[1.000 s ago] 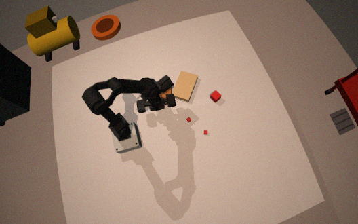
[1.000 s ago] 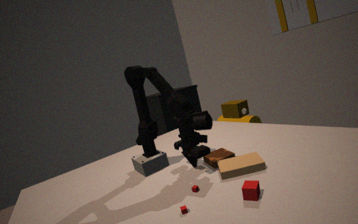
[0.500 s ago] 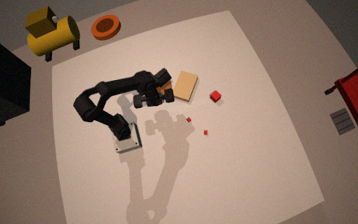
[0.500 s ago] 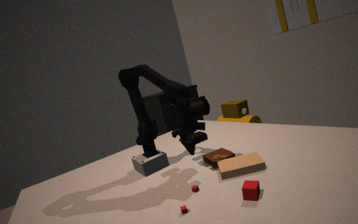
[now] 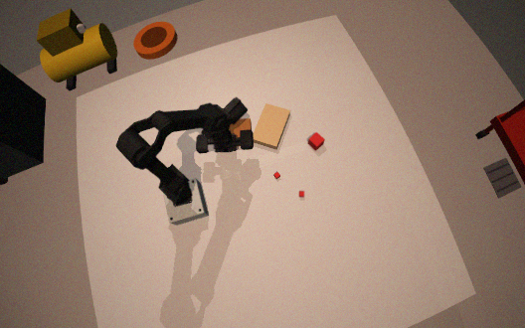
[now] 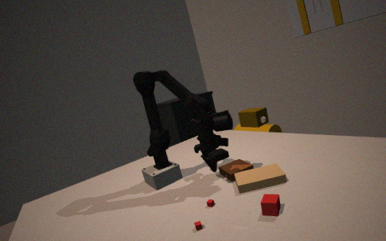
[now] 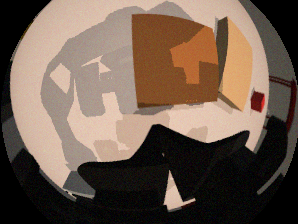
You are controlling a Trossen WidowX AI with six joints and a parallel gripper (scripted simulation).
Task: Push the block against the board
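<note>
Right now my gripper tip is 70 mm to the right of the square block, 50 mm short of it and 10 mm above it. Also, from my gripper tip: tan board 170 mm ahead, 60 mm to the left, 10 mm below; red cube 310 mm ahead, 50 mm to the right.
</note>
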